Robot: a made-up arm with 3 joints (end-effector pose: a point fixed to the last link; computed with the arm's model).
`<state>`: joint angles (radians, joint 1 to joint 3).
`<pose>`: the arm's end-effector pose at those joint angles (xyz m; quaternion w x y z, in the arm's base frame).
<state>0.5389 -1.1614 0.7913</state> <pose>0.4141 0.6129 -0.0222 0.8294 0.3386 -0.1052 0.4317</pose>
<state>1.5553 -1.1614 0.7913</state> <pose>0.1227 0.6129 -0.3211 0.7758 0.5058 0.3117 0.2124</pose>
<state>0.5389 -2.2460 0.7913</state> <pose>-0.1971 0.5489 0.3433 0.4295 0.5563 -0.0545 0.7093</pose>
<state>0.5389 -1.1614 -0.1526</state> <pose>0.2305 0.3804 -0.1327 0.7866 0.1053 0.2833 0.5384</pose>
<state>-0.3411 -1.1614 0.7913</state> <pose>0.3503 0.6129 0.3377 0.7056 0.1224 -0.4485 0.5348</pose>
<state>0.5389 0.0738 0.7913</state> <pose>0.7445 -0.0909 -0.2197 0.9914 -0.0228 -0.1258 -0.0290</pose>
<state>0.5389 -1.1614 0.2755</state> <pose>0.3056 0.5061 -0.1133 0.8288 0.2173 0.1098 0.5038</pose>
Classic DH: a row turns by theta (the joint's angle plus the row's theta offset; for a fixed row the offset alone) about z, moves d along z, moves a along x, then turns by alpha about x. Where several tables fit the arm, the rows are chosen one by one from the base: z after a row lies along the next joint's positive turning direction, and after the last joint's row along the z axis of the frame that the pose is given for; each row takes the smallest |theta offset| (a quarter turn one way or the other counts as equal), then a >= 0, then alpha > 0; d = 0 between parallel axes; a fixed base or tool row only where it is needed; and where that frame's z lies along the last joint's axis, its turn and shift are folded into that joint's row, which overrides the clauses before.
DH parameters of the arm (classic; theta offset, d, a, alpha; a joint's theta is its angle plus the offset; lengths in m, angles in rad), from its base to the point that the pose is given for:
base (fixed): 0 0.09 0 -1.5708
joint 1: 0 -0.01 0.11 -1.5708
joint 2: 0 -0.27 0.38 -1.5708
joint 3: 0 0.03 0.11 -1.5708
tool (fixed): 0 -0.33 0 0

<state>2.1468 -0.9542 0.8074</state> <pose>-0.1902 0.5392 -0.4256 0.6965 0.4572 0.5514 0.0430</pose>
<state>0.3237 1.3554 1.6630</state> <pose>0.3484 -0.6987 0.4055 0.6108 -0.5253 -0.4835 -0.3423</pose>
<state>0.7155 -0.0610 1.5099</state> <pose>0.8598 0.0037 -0.1807 0.9217 0.0273 -0.3867 0.0135</pose>
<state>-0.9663 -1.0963 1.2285</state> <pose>0.0504 0.6237 0.6254 0.3891 0.0681 -0.7596 0.5166</pose>
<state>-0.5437 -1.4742 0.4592</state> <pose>0.1594 0.6091 0.2132 0.6493 -0.0284 -0.3559 0.6715</pose>
